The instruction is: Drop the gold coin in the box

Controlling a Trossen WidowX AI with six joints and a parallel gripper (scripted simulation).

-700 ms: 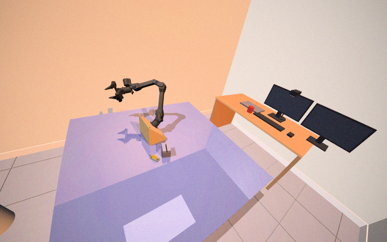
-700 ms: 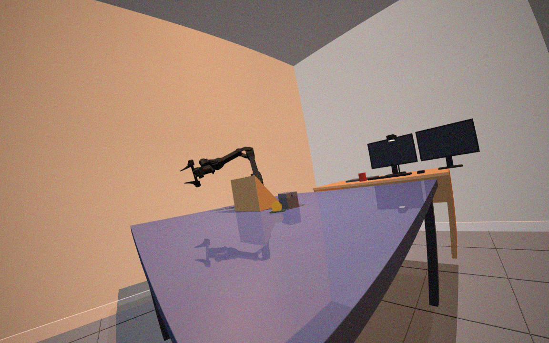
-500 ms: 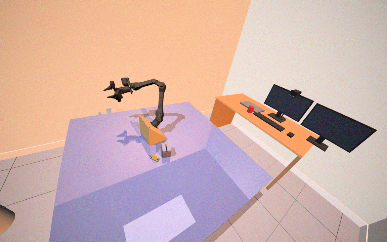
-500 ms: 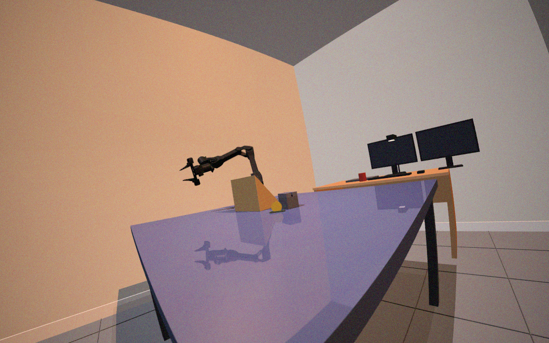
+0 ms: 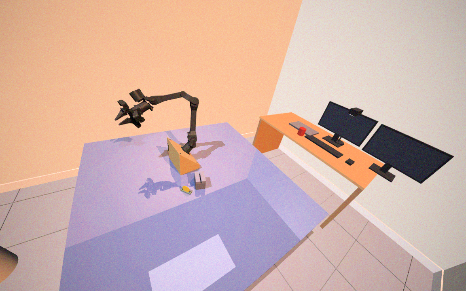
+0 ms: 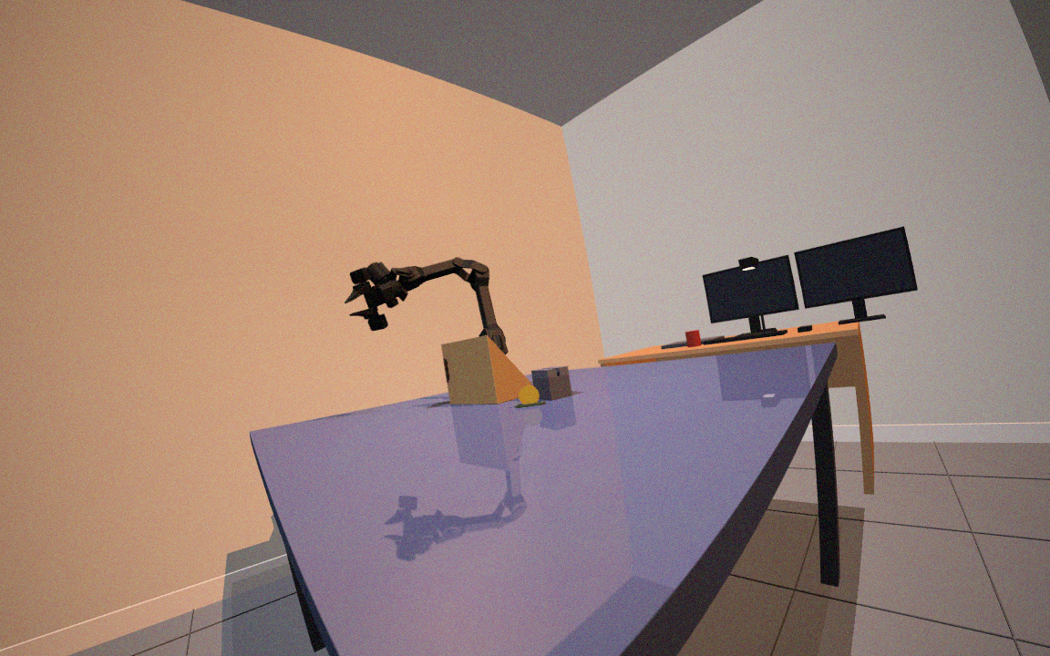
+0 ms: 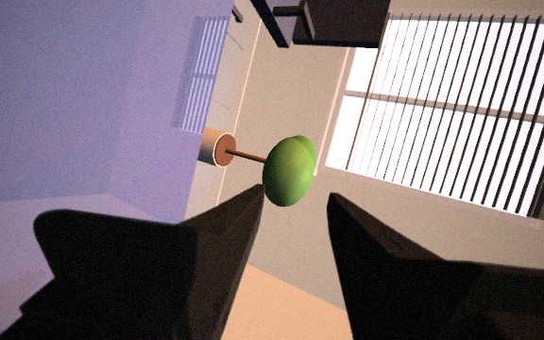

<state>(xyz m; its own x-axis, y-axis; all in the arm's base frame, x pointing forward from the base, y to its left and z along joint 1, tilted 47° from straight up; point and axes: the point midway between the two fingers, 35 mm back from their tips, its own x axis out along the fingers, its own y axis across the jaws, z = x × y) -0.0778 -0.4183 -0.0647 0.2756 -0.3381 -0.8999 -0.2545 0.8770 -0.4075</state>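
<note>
The gold coin is 38 cm ahead of my gripper tip, 27 cm to the left of it and 29 cm below it.
</note>
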